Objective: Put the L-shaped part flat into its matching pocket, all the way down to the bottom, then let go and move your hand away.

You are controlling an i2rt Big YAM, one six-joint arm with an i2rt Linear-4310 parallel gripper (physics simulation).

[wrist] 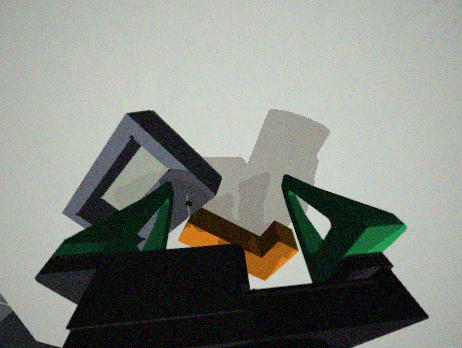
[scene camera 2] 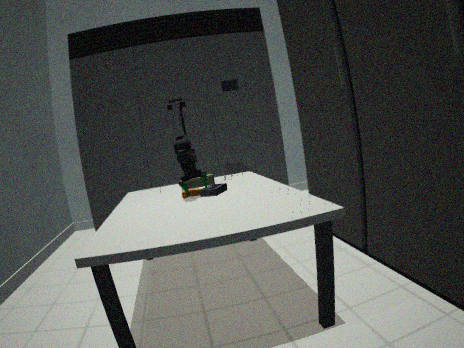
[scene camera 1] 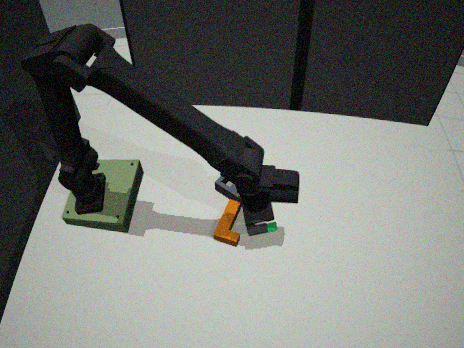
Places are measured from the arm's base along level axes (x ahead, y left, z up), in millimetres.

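Where they show: gripper, fingertip midpoint: (wrist: 228,183) (scene camera 2: 198,192) (scene camera 1: 260,214); arm's base, link origin: (scene camera 2: 192,178) (scene camera 1: 91,194).
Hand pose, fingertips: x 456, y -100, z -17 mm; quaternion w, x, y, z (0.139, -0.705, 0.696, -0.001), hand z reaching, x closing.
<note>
Things, the pixels of their top centre, and the offset from my fingertips. Level surfaces: height alone.
- orange L-shaped part, top centre: (wrist: 236,245) (scene camera 1: 232,219) (scene camera 2: 192,190) 72 mm back, 8 mm right, 1 mm up
- grey-blue block, top centre: (wrist: 130,205) (scene camera 1: 246,184) (scene camera 2: 213,186) 25 mm back, 91 mm left, 8 mm up
- white table, surface height: 29 mm down
The orange L-shaped part (scene camera 1: 223,231) (scene camera 2: 191,192) (wrist: 272,255) lies flat on the table, outside the pocket and close beside the block. The grey-blue block (scene camera 1: 225,191) (scene camera 2: 215,190) (wrist: 104,165) with the L-shaped pocket sits on the table; in scene camera 1 the arm hides much of it. My gripper (scene camera 2: 195,188) (wrist: 228,183) is open and empty, with its green fingers wide apart. In the wrist view the orange part shows between the fingers, partly behind the gripper body, and the left finger overlaps the block. The exact fingertip height is hard to tell.
The arm stands on a green base block (scene camera 1: 126,175) at the left of the white table (scene camera 1: 350,250) (scene camera 2: 225,220) in scene camera 1. Dark panels (scene camera 1: 215,55) stand beyond the table's far edge. The arm's shadow falls near the part.
</note>
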